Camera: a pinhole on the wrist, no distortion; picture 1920 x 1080 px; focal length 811.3 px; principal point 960.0 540.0 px. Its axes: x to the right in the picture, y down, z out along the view. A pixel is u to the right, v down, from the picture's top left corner.
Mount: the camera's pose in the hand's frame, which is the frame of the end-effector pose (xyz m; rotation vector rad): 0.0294 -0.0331 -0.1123 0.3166 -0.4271 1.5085
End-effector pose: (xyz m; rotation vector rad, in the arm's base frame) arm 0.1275 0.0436 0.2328 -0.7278 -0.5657 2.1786
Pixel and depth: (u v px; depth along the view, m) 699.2 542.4 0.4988
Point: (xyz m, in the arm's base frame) 0.1758 0.2418 0.6651
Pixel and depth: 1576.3 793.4 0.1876
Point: 0.0693 -0.0135 0.3255
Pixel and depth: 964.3 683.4 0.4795
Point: 0.1038 0.0750 0.6360
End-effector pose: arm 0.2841 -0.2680 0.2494 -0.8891 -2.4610 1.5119
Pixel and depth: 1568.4 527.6 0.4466
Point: 0.1328 -0.5847 -0.0190
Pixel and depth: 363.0 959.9 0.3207
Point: 0.2373 -0.5226 0.5784
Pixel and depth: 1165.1 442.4 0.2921
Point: 0.1343 -0.4203 0.2375
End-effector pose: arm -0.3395 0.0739 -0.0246 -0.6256 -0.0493 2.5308
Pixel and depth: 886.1 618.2 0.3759
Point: -0.2893 0.2750 0.2079
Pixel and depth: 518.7 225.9 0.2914
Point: -0.3125 0.4088 0.0456
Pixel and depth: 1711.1 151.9 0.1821
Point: -0.4911 0.1126 0.0441
